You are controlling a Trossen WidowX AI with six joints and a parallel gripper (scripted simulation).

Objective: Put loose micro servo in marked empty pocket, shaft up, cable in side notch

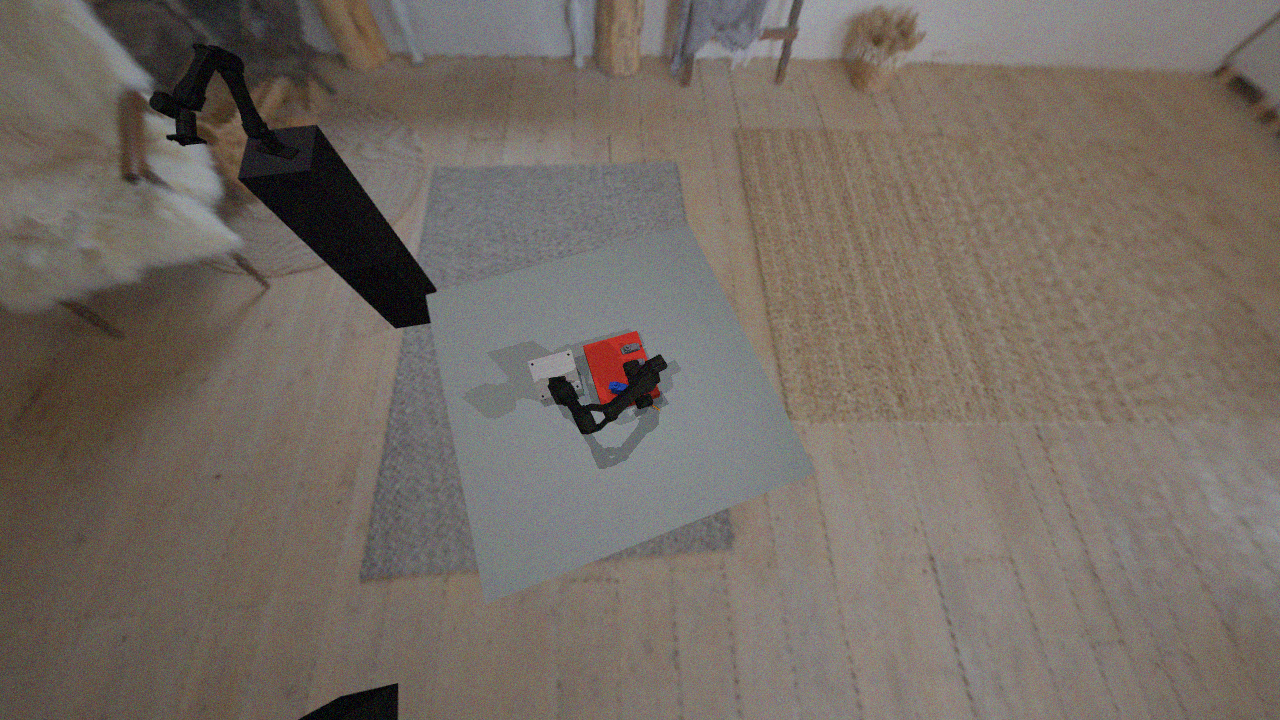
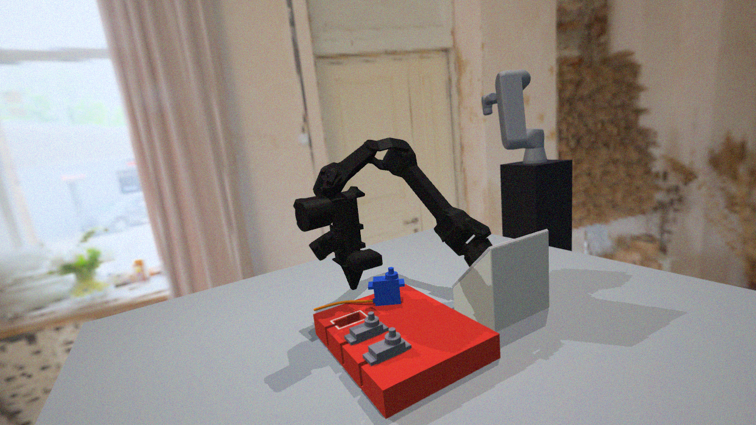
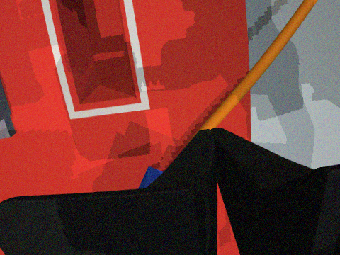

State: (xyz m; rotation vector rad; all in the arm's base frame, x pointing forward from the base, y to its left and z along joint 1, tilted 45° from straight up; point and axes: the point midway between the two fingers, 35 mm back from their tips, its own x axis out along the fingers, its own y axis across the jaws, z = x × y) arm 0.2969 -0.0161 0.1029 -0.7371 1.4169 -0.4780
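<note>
Right now the red deck is 9 cm behind my gripper tip, 12 cm to the left of it and 6 cm below it.
</note>
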